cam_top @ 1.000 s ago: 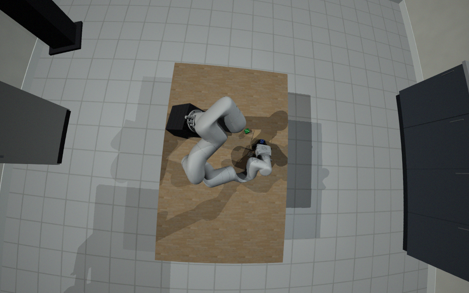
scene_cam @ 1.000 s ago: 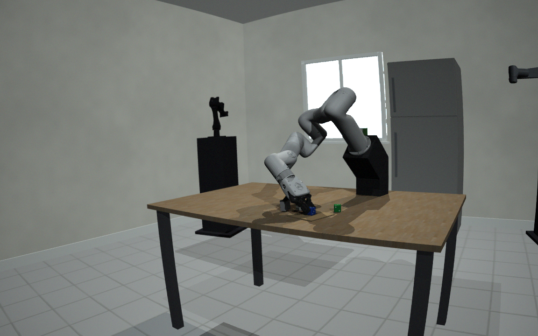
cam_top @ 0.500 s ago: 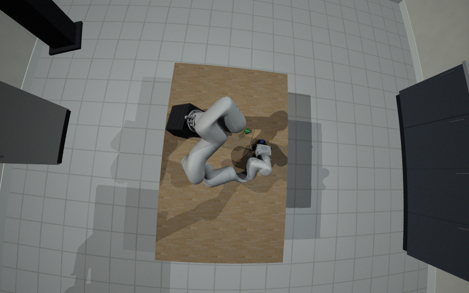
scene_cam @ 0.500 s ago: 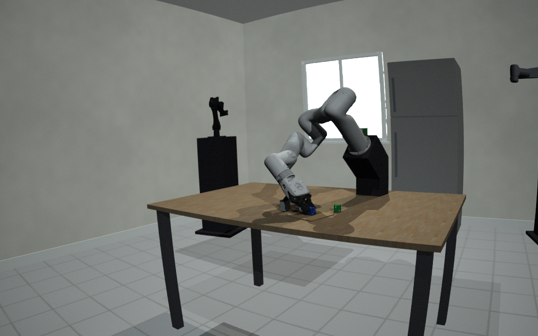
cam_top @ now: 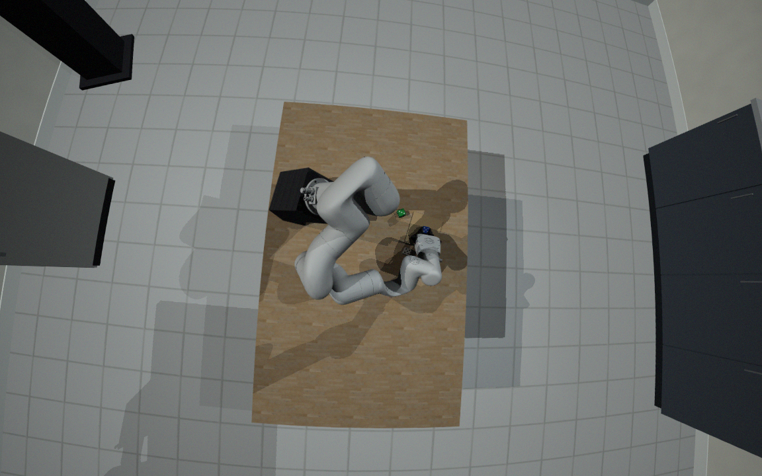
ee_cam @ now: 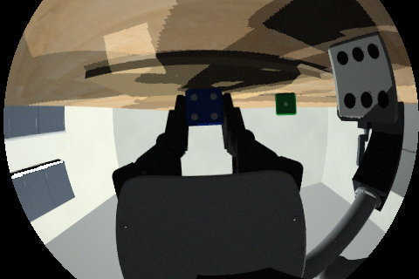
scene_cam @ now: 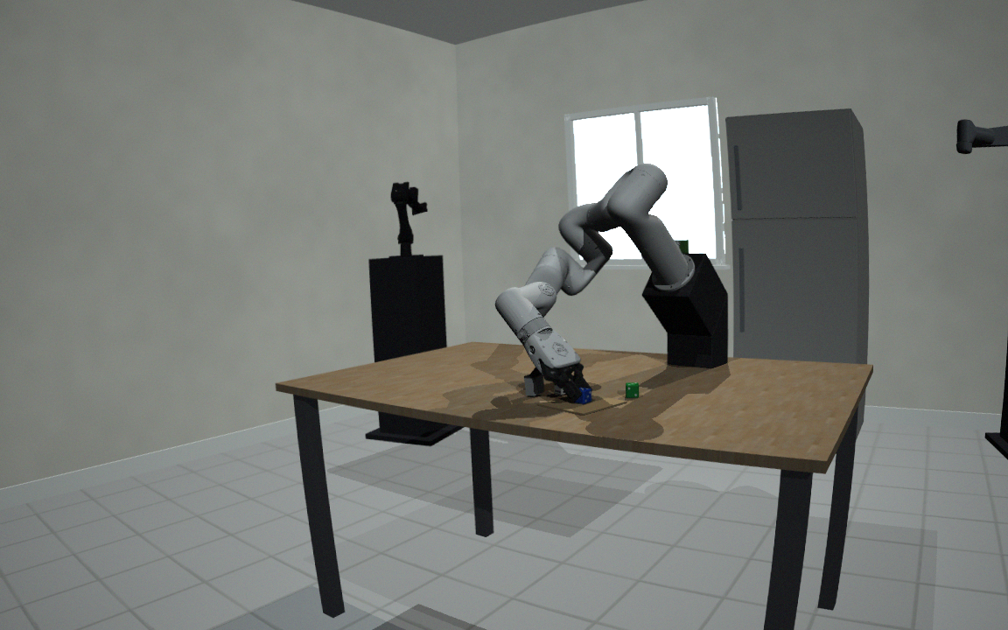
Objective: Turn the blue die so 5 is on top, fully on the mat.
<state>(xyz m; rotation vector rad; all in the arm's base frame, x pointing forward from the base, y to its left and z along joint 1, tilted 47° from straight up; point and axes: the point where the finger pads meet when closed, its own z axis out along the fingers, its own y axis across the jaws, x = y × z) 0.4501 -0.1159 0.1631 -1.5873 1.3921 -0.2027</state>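
Right now the blue die is 10 mm to the left of my hand and 10 mm below it. From my hand the other things lie so: white die 90 mm behind, 70 mm to the right, 20 mm below; then tan mat 10 mm ahead, 10 mm to the left, 30 mm below; then green die 90 mm behind, 110 mm to the left, 20 mm below.
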